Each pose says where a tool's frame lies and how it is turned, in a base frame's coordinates. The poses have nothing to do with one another.
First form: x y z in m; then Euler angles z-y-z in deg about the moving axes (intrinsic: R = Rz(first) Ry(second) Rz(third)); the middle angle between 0 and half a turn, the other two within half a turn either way.
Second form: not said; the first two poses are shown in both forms.
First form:
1: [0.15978 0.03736 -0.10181 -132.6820 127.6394 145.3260]
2: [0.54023 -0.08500 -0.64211 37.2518 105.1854 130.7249]
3: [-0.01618 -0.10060 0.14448 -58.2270 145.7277 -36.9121]
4: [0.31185 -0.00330 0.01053 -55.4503 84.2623 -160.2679]
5: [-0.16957 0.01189 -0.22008 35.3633 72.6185 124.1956]
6: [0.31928 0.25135 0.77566 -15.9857 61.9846 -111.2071]
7: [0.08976 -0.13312 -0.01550 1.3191 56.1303 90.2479]
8: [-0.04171 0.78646 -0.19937 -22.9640 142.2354 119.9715]
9: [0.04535 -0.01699 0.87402 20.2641 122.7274 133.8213]
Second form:
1: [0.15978 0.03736 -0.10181 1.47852 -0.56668 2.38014]
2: [0.54023 -0.08500 -0.64211 -2.09909 0.87601 -1.99231]
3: [-0.01618 -0.10060 0.14448 -2.68810 0.30104 2.61651]
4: [0.31185 -0.00330 0.01053 1.98392 0.59956 1.44940]
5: [-0.16957 0.01189 -0.22008 -2.94318 0.89189 -1.07500]
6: [0.31928 0.25135 0.77566 -2.48860 1.01349 0.47764]
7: [0.08976 -0.13312 -0.01550 1.61642 0.97926 -0.03428]
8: [-0.04171 0.78646 -0.19937 -0.55566 0.59908 2.84808]
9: [0.04535 -0.01699 0.87402 -1.40512 0.90948 -2.64729]
